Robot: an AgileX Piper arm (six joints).
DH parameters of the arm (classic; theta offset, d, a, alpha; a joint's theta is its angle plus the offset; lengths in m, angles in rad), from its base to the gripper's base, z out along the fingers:
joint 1: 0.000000 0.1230 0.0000 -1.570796
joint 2: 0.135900 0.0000 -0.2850 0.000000
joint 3: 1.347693 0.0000 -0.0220 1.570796
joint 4: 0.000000 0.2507 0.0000 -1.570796
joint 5: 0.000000 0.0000 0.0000 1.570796
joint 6: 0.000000 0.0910 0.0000 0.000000
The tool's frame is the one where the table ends.
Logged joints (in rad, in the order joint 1, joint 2, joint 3, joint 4, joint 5, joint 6), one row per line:
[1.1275, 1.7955, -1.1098, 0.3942, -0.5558, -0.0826]
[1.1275, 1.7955, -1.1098, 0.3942, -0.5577, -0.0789]
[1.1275, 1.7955, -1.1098, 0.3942, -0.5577, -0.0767]
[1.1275, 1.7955, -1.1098, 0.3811, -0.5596, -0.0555]
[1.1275, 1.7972, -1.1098, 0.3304, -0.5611, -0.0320]
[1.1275, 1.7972, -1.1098, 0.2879, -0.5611, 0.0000]
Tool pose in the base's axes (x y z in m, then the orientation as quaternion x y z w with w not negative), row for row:
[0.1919, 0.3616, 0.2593, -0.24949, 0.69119, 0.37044, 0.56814]
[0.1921, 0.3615, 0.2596, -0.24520, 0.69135, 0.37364, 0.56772]
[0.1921, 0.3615, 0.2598, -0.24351, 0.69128, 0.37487, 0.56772]
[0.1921, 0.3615, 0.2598, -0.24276, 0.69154, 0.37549, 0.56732]
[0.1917, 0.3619, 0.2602, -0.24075, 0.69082, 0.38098, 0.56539]
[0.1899, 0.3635, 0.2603, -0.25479, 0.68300, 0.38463, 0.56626]
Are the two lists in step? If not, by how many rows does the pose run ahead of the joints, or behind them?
The pose runs 1 row behind the joints: the pose in row i belongs to the joints in row i - 1.
